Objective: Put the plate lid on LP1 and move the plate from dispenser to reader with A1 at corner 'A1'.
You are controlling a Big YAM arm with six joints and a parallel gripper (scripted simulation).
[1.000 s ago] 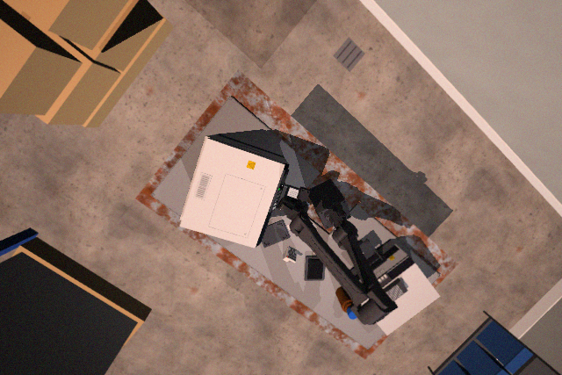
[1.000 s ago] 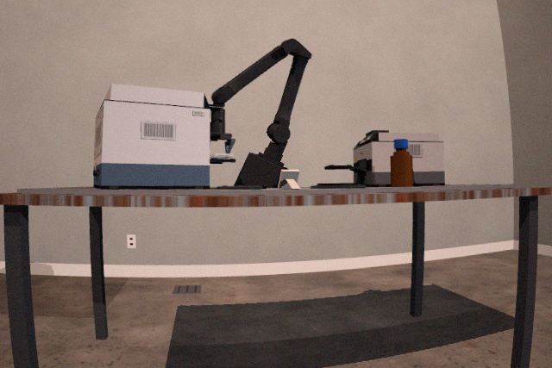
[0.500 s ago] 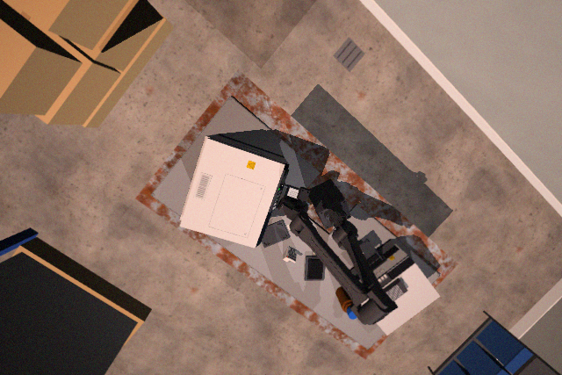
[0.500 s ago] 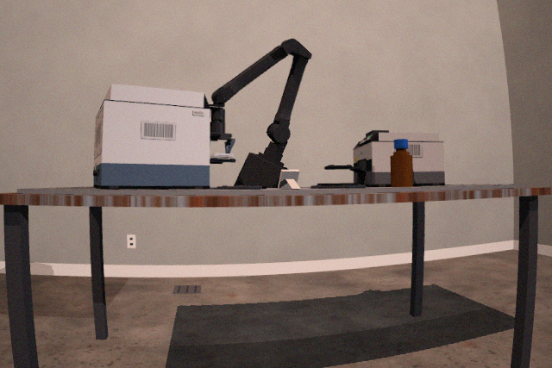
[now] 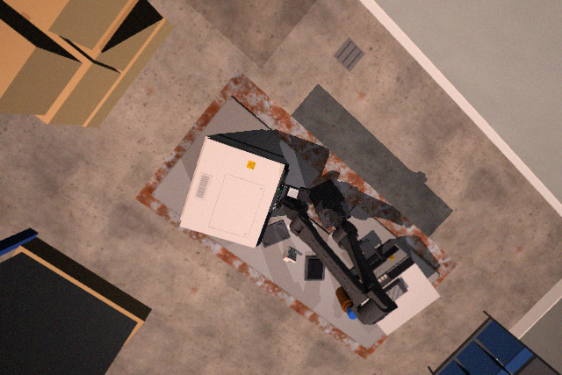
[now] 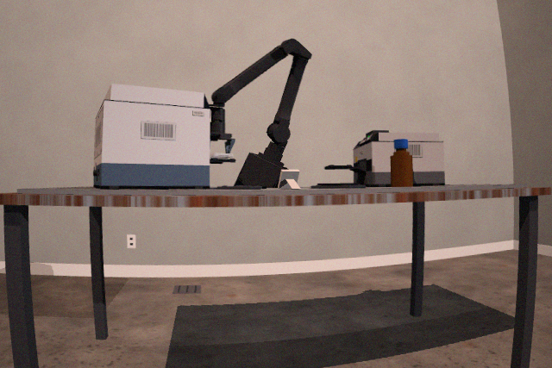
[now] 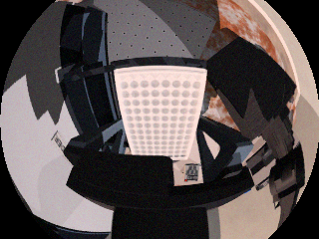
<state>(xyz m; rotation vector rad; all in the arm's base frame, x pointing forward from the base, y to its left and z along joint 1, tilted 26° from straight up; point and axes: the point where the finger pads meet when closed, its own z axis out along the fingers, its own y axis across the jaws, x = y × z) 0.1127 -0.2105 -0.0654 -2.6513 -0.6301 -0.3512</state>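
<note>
Now: the white well plate right at my hand. From my hand the other things lie so: brown capped bottle: 18 cm ahead, 71 cm to the left, 2 cm below; plate lid: 20 cm ahead, 46 cm to the left, 12 cm below.
</note>
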